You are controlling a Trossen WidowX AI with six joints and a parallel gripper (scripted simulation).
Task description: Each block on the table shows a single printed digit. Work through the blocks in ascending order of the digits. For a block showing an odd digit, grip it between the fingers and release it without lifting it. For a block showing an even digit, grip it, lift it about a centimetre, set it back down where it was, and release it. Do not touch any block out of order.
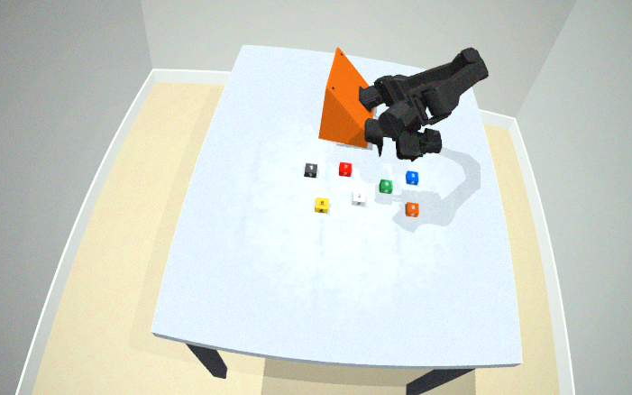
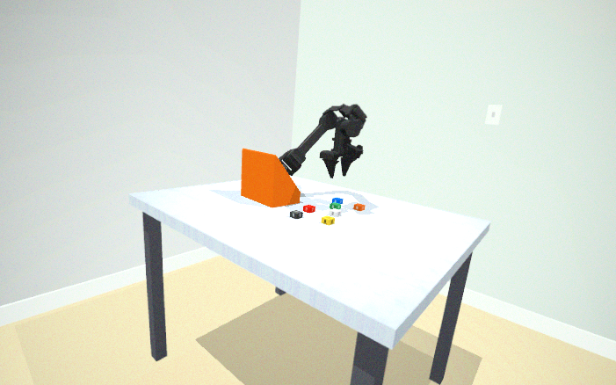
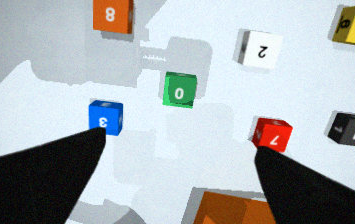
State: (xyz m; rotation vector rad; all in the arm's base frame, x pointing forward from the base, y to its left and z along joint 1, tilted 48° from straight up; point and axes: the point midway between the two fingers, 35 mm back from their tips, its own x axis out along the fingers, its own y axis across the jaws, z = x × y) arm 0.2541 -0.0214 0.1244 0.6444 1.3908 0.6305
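My gripper tip is 110 mm above the green block. Also, from my gripper tip: blue block: 110 mm below, 80 mm to the left, 40 mm behind; white block: 110 mm below, 70 mm to the right, 50 mm ahead; orange block: 110 mm below, 70 mm to the left, 60 mm ahead.
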